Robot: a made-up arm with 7 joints. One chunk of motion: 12 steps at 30 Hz.
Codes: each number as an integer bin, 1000 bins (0 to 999) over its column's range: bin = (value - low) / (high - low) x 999, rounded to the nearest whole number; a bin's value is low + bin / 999 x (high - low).
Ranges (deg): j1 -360.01..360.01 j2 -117.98..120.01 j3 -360.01..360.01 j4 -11..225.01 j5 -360.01..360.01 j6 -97.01..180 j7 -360.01..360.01
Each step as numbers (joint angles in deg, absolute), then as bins.
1 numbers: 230.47 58.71 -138.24 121.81 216.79 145.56 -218.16
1 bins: 819 742 308 562 800 875 197
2 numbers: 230.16 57.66 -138.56 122.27 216.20 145.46 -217.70
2 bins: 819 737 307 564 799 874 197
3 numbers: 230.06 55.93 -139.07 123.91 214.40 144.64 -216.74
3 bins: 819 730 307 571 797 871 199
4 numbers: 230.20 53.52 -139.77 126.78 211.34 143.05 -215.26
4 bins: 819 720 306 583 793 866 201
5 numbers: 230.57 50.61 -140.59 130.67 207.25 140.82 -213.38
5 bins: 819 708 304 600 787 858 203
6 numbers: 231.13 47.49 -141.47 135.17 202.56 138.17 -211.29
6 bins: 820 695 303 619 781 848 206
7 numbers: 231.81 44.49 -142.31 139.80 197.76 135.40 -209.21
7 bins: 821 682 302 638 774 838 209
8 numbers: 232.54 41.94 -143.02 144.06 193.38 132.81 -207.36
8 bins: 822 671 301 656 768 829 212
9 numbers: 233.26 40.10 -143.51 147.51 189.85 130.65 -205.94
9 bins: 823 664 300 671 763 821 214
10 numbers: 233.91 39.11 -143.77 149.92 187.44 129.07 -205.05
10 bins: 824 659 300 681 760 815 215
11 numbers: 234.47 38.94 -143.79 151.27 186.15 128.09 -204.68
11 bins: 825 659 300 687 758 812 216
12 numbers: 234.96 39.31 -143.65 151.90 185.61 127.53 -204.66
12 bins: 825 660 300 690 757 810 216
